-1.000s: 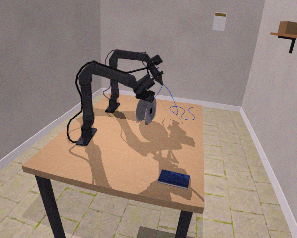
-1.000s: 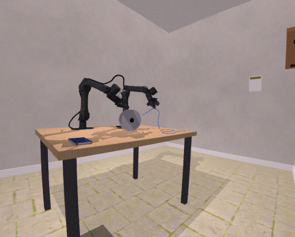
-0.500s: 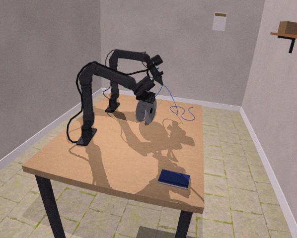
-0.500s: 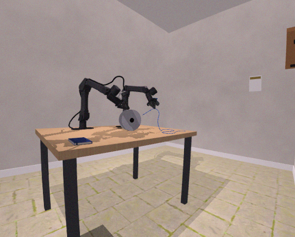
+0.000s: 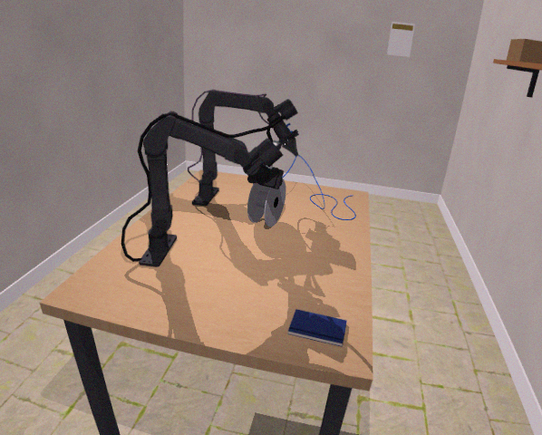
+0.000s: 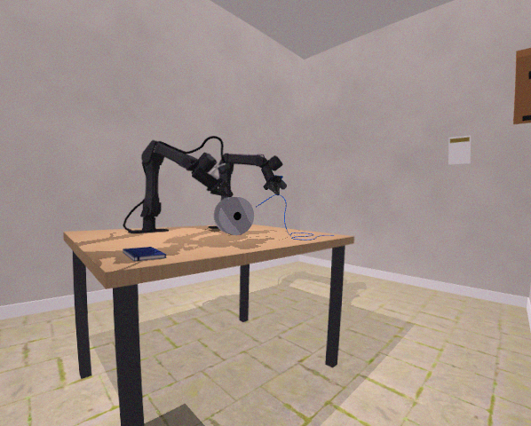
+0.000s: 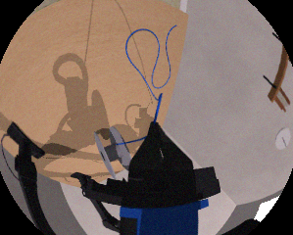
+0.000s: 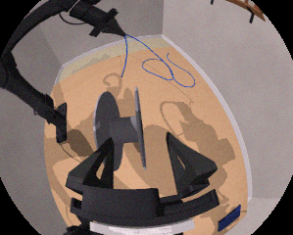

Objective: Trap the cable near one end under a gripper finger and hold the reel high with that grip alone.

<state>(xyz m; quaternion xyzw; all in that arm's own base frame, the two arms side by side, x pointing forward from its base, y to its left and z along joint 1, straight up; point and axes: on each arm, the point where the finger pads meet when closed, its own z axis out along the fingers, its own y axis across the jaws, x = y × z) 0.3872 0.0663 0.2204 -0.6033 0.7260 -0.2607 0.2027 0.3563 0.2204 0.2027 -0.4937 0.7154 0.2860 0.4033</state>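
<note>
Right now my left hand is 70 mm past the grey reel, 250 mm to the left of it and 120 mm above it. Round my left hand: blue book 170 mm ahead, 820 mm to the right, 210 mm below.
My right hand is 11 cm above the grey reel, 6 cm to the right of it and 2 cm past it. The rest, counted from my right hand: blue book (51 cm to the right, 23 cm ahead, 20 cm below).
</note>
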